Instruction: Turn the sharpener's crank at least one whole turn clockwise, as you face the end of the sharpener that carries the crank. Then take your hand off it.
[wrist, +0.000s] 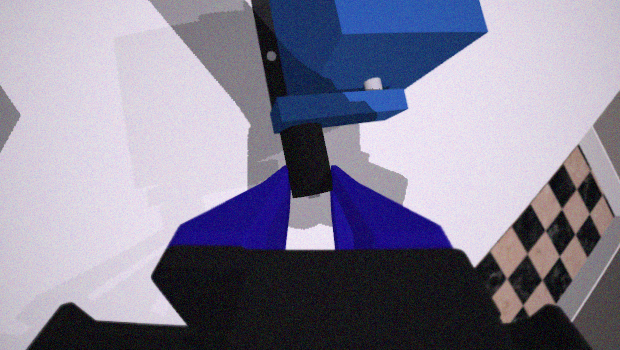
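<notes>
The blue sharpener body is at the top of the wrist view, cut off by the frame's upper edge, with a black base plate along its left side. The blue crank arm lies across the sharpener's near end, and a pale shaft stub shows at its right part. The black crank handle sticks out from the arm's left end toward the camera. My gripper is shut on this handle, with one blue finger on each side of it. The sharpener's far end is hidden.
A white table top lies under the sharpener, with grey shadows beside and below it. A black and pink checkered surface with a pale rim shows at the right. A grey patch shows at the left edge.
</notes>
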